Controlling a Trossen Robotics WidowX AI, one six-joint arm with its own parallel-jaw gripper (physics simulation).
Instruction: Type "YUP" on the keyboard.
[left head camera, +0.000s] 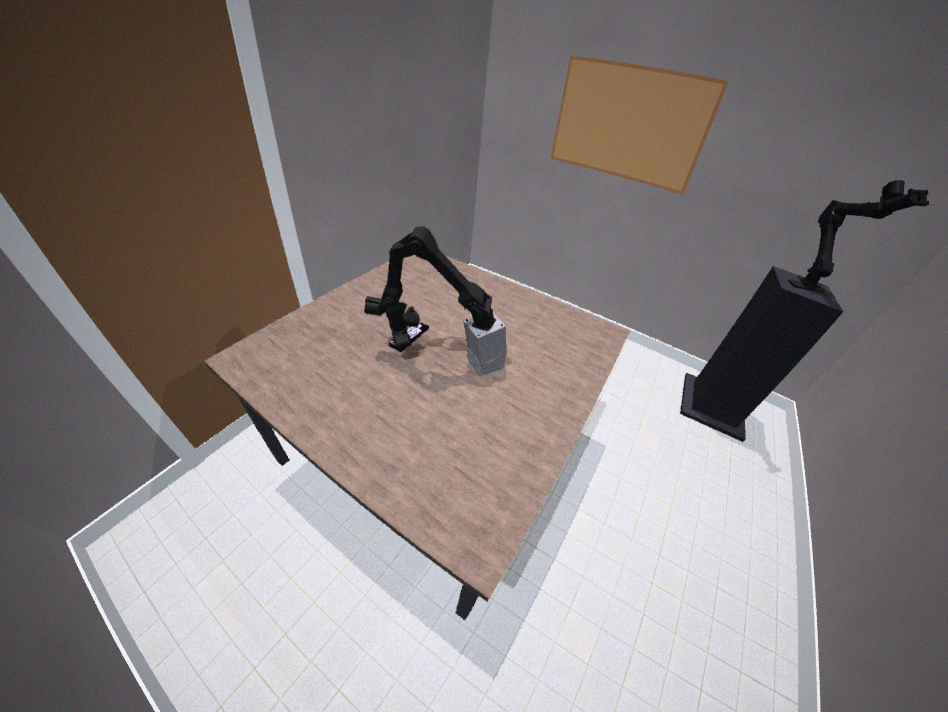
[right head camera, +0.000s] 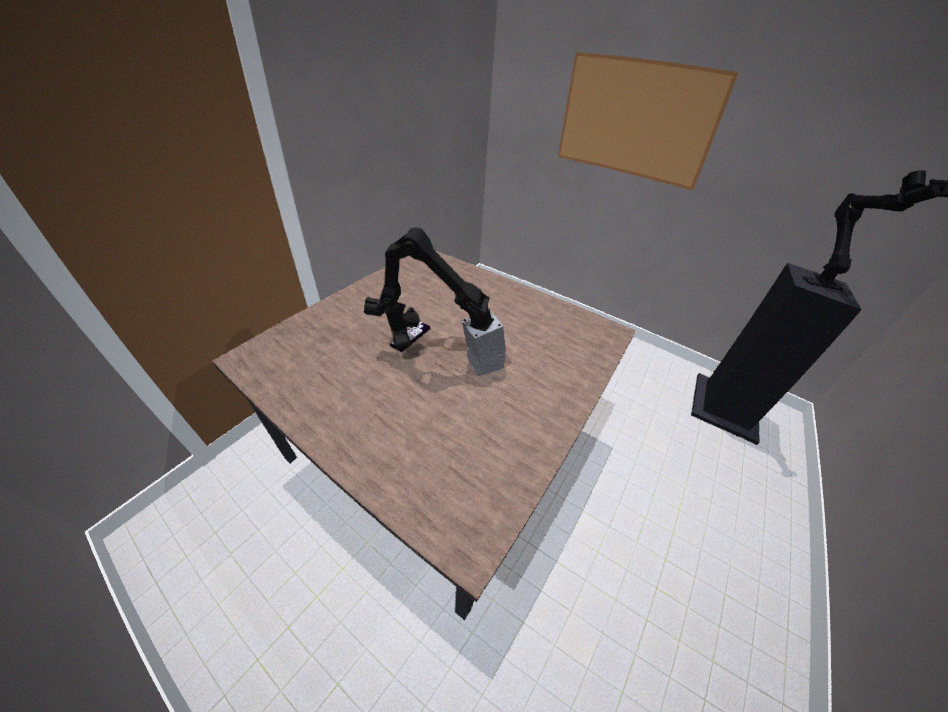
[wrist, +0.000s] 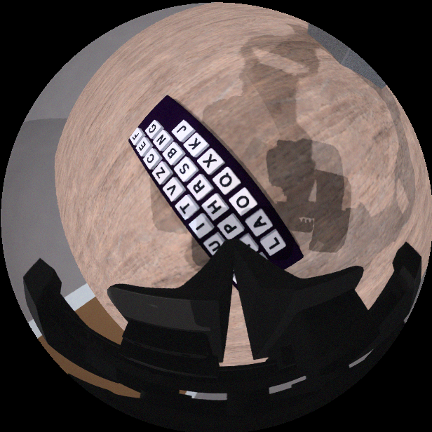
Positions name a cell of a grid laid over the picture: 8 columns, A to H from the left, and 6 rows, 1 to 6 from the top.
Labels:
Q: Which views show the gripper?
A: The left head camera view, the right head camera view and the wrist view: all of them.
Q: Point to the gripper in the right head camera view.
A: D3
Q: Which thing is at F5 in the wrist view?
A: The gripper.

